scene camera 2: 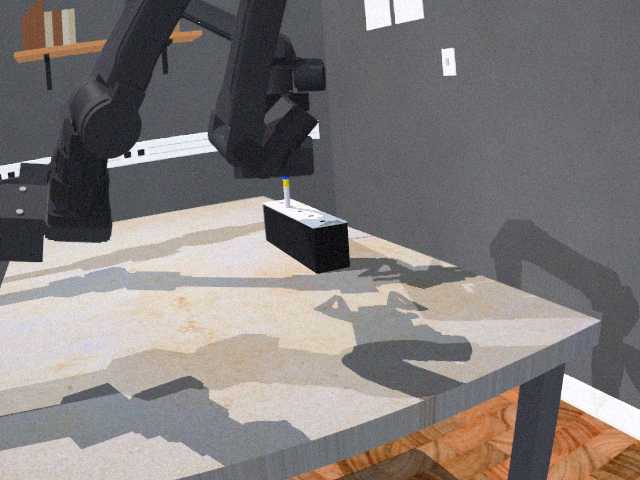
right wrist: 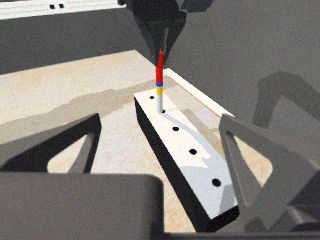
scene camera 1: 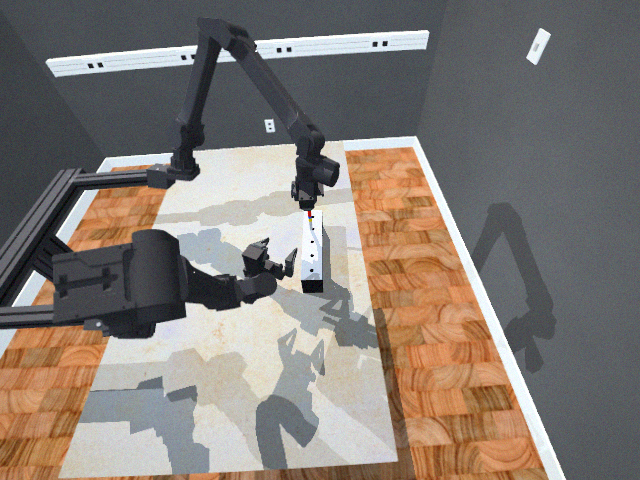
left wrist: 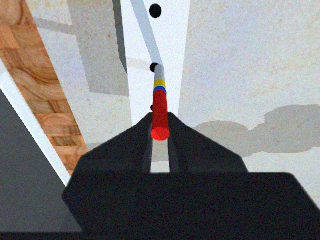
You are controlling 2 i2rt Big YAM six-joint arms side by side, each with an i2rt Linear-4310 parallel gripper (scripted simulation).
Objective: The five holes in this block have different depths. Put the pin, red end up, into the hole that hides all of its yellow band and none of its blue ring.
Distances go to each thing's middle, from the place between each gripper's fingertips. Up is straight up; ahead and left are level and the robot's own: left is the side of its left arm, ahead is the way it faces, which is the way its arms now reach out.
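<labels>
From my left hand, the block (scene camera 2: 319, 241) is 60 mm to the right and 150 mm below, and the pin (left wrist: 160, 131) is 40 mm below.
Measured from my right hand instead, the block sits 9 cm ahead, 11 cm to the left and 18 cm below, while the pin is 9 cm ahead, 17 cm to the left and 6 cm below.
</labels>
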